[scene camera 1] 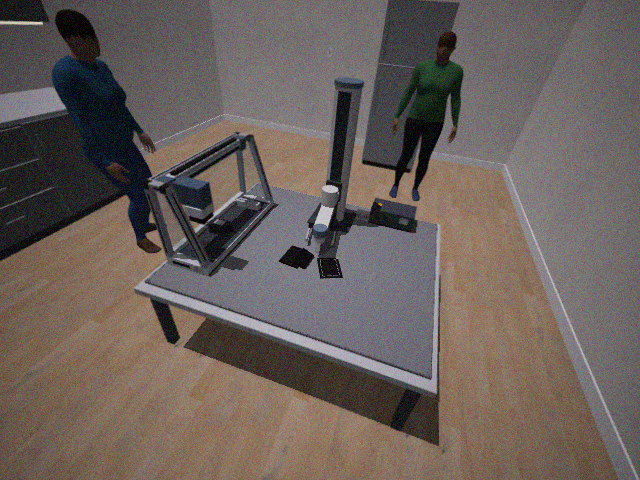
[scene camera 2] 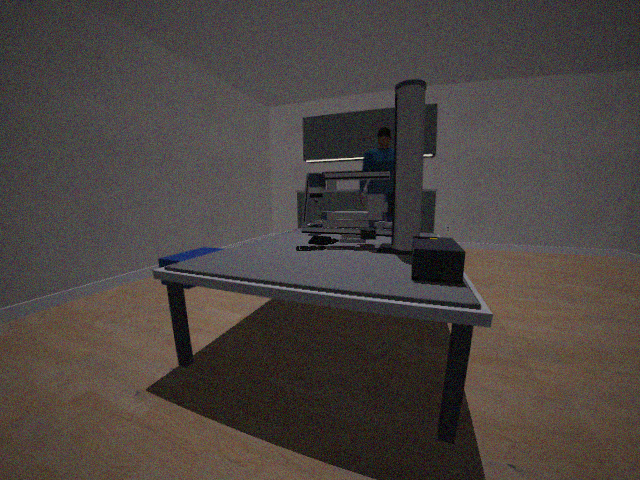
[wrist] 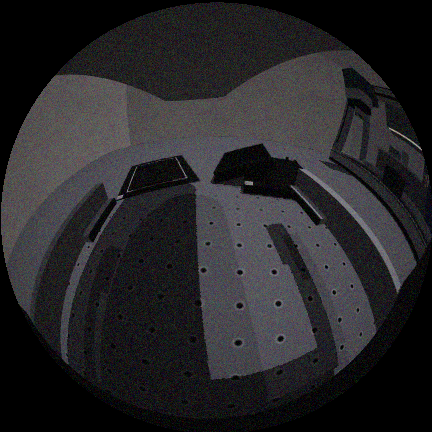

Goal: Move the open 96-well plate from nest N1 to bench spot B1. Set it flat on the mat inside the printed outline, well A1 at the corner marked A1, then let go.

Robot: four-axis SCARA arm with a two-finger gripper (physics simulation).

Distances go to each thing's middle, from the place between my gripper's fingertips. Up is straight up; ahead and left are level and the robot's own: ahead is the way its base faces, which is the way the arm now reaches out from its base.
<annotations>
Right now the black well plate (wrist: 251,159) is 15 cm ahead of my hand, 5 cm to the right of it and 3 cm below it.
</annotations>
